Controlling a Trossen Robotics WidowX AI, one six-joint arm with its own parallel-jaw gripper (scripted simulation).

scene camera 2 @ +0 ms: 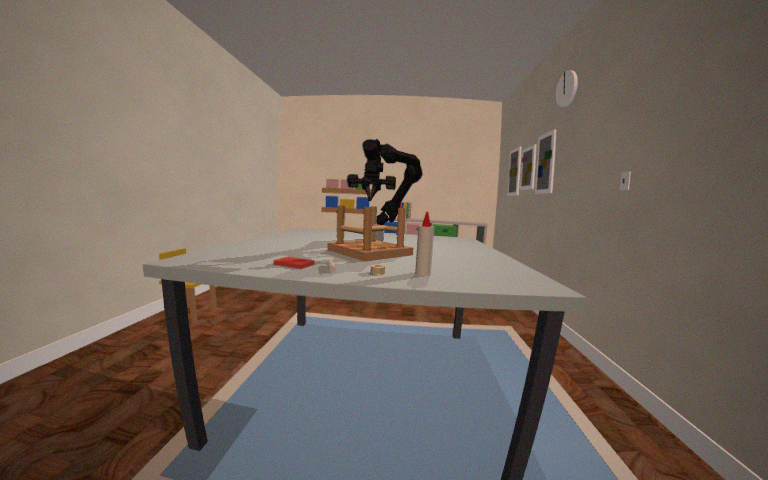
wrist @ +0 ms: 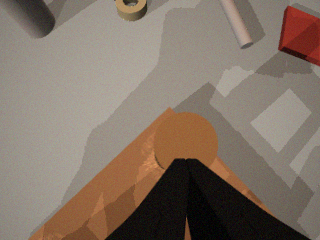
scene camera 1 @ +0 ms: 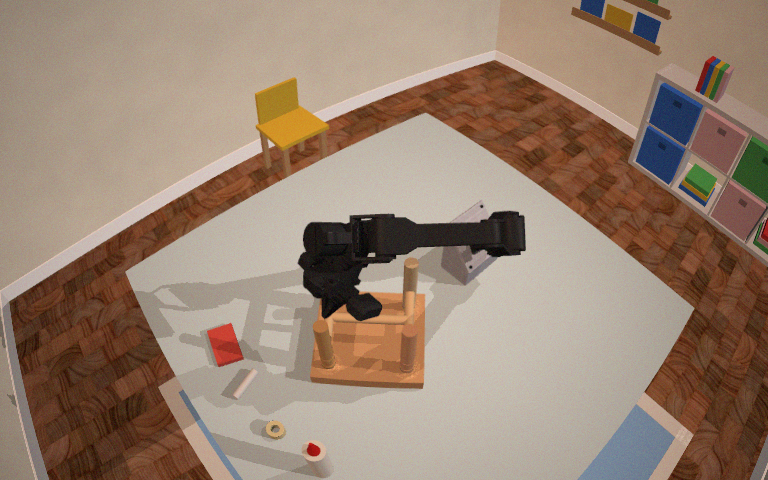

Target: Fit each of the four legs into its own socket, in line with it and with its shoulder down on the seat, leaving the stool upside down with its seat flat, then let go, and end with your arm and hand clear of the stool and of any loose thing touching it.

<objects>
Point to a red block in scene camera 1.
At 223, 340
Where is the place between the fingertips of my gripper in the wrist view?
At 184, 169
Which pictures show my gripper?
Scene camera 2, the wrist view and scene camera 1: all of them.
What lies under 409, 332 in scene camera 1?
A stool leg.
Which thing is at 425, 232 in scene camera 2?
A red-capped bottle.
</objects>
